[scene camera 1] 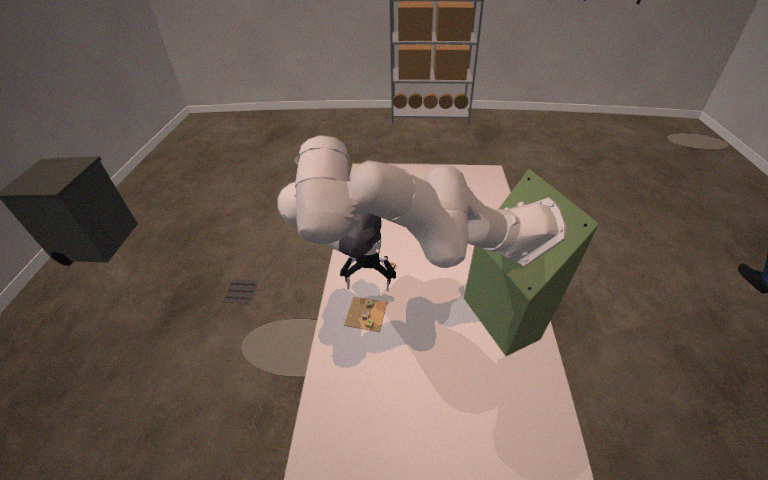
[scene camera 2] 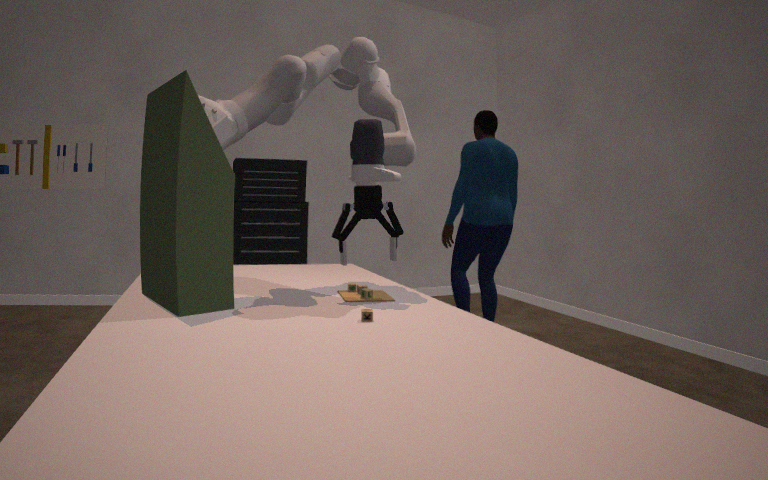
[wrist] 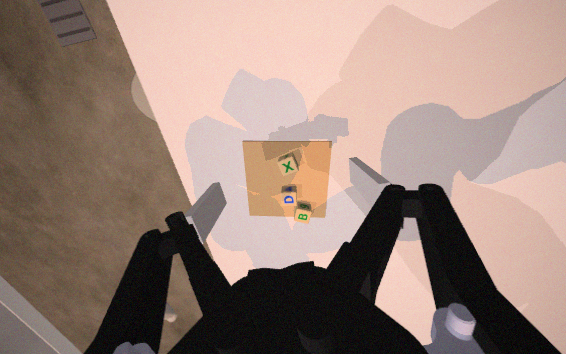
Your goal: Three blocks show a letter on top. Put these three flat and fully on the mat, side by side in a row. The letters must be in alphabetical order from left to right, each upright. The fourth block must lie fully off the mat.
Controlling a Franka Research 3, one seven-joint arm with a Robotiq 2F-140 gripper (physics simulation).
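The X block stands on the tan mat, toward its back in scene camera 1. The D block is in front of it. The B block stands close to D, near the mat's front edge. In the wrist view D and B look turned sideways. The fourth block lies off the mat behind it; its top is unreadable. My gripper is open and empty, well above the mat.
The green pedestal carries the arm, right of the mat in scene camera 1. The white table has its left edge close to the mat. A person stands beyond the table in scene camera 2. Arm shadows cross the mat.
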